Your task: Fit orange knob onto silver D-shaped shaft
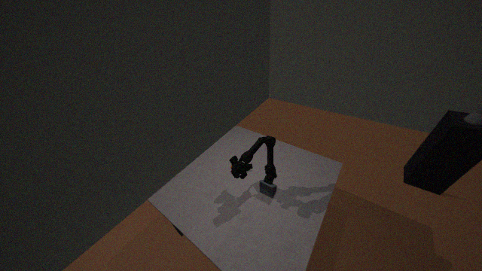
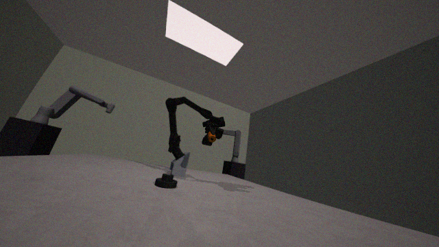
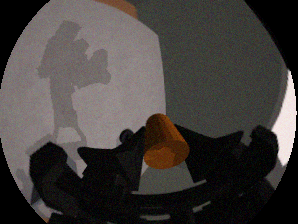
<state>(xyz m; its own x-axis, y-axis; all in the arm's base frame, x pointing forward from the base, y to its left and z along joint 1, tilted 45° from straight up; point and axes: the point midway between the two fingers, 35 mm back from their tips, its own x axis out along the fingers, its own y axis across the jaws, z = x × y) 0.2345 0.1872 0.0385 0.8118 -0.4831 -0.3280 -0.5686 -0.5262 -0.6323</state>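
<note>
The orange knob lies 30 mm behind my gripper tip and 20 mm above it. The rest, counted from my gripper tip: round pedestal: 50 mm ahead, 180 mm to the right, 210 mm below.
</note>
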